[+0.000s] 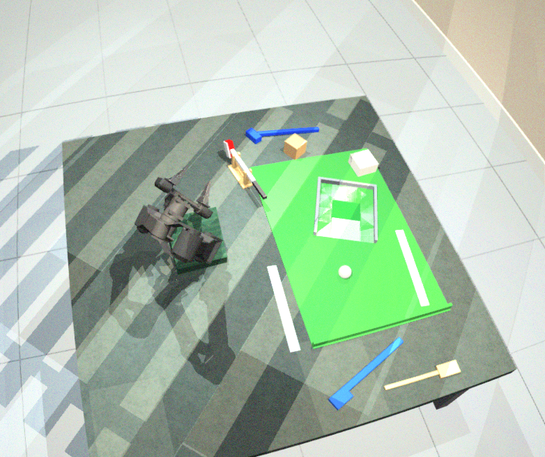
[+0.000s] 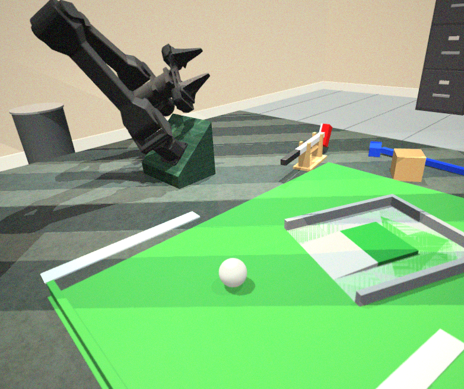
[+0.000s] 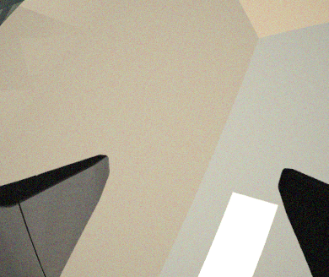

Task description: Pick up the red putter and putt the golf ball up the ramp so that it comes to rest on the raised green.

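Now: the tan stand 250 mm below my gripper tip, 200 mm ahead of it and 180 mm to the left of it. From my gripper tip the other things lie so: white golf ball: 380 mm ahead, 330 mm to the right, 250 mm below; green mat: 450 mm ahead, 280 mm below, 180 mm to the right; tan cube: 430 mm ahead, 250 mm below, 230 mm to the left.
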